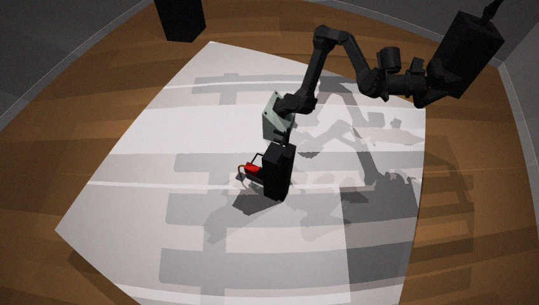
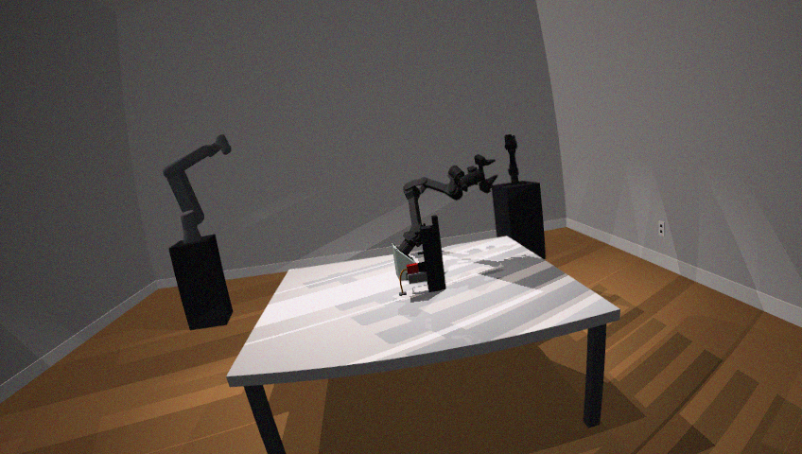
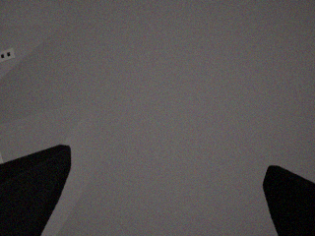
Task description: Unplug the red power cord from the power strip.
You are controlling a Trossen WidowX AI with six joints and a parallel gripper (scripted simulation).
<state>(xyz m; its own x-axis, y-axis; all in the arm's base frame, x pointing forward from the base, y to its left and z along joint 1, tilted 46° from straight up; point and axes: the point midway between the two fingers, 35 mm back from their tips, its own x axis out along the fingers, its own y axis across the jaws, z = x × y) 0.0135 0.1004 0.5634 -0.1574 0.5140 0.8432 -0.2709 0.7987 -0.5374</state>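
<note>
My gripper tip is 500 mm to the left of the red plug, 330 mm above it and 240 mm short of it.
</note>
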